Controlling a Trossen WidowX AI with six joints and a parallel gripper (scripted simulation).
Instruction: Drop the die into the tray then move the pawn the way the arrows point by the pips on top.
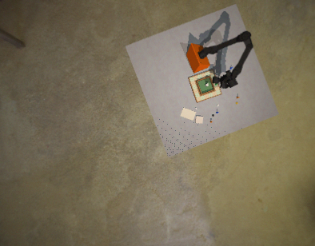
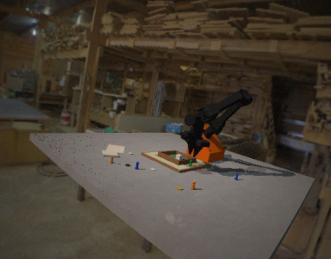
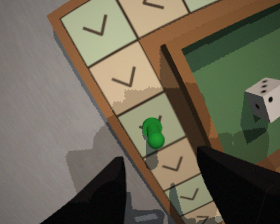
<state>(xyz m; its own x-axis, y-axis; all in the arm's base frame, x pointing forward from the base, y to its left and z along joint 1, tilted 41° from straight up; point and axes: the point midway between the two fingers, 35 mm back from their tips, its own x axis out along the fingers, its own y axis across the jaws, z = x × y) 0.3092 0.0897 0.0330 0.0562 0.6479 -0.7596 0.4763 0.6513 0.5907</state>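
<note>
Now: gripper tip 40 mm above the green pawn. From my gripper tip the other things lie so: white die 100 mm to the right, 40 mm below, 40 mm behind.
</note>
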